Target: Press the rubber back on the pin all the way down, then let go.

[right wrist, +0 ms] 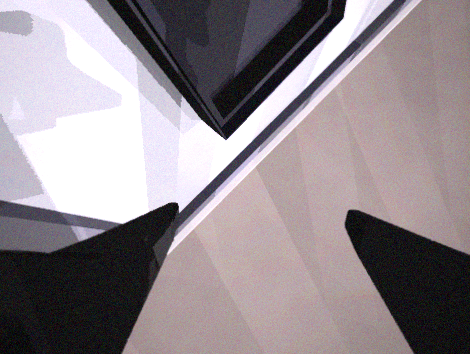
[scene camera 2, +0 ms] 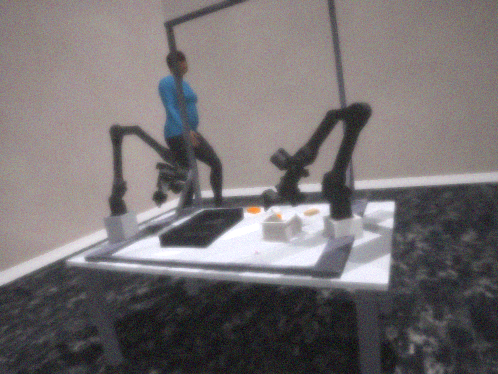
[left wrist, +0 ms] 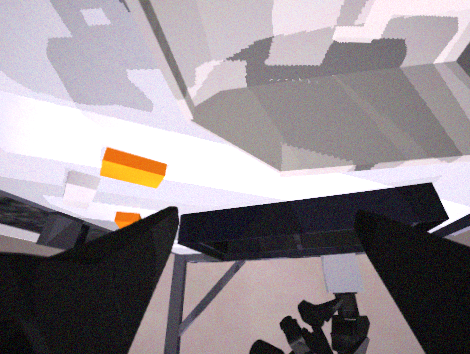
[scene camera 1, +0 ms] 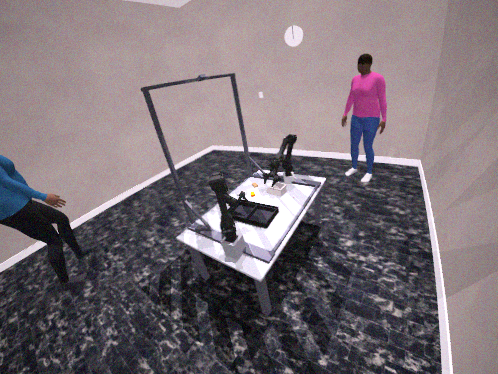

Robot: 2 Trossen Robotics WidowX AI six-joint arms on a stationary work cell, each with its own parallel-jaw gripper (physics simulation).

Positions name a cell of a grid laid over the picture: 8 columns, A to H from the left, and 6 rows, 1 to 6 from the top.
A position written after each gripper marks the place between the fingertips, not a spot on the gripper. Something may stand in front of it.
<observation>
The left gripper (scene camera 2: E4) is open, with nothing in its grasp. The right gripper (right wrist: E4) is open, holding nothing. Also in view: a black tray (scene camera 2: D4), a white box (scene camera 2: E4) and a dark rail frame (scene camera 2: F5).
The left gripper shows as well in the left wrist view (left wrist: E4). The right gripper shows as well in the left wrist view (left wrist: G6). The black tray shows as well in the right wrist view (right wrist: D2), in the left wrist view (left wrist: F4) and in scene camera 1 (scene camera 1: E4).
</observation>
